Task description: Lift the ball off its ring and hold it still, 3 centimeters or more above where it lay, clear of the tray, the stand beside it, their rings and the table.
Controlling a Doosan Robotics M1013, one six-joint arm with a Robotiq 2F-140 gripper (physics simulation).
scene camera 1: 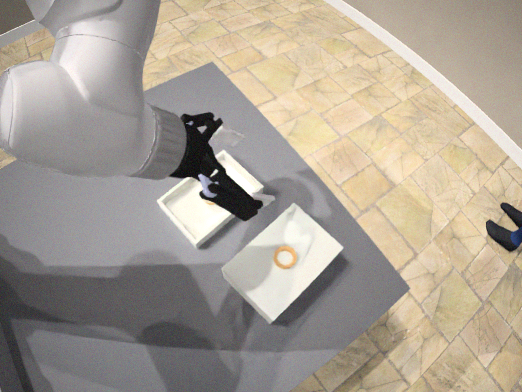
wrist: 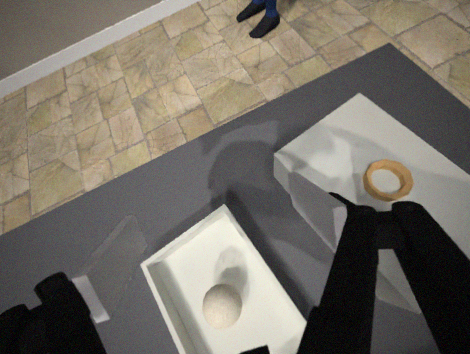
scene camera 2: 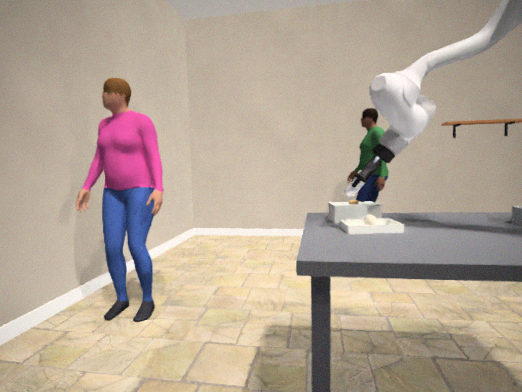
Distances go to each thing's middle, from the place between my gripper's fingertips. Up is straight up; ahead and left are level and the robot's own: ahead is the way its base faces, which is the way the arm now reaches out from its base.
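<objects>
There is a shallow white tray [scene camera 1: 198, 221], and counted from my gripper it sits 80 mm behind, 40 mm to the left and 110 mm below. The white stand [scene camera 1: 277, 266] is 160 mm to the right of my hand, 20 mm behind it and 80 mm below it. As for the pale ball [wrist: 222, 305], my gripper is 80 mm beyond it, 40 mm to the right of it and 90 mm above it.
</objects>
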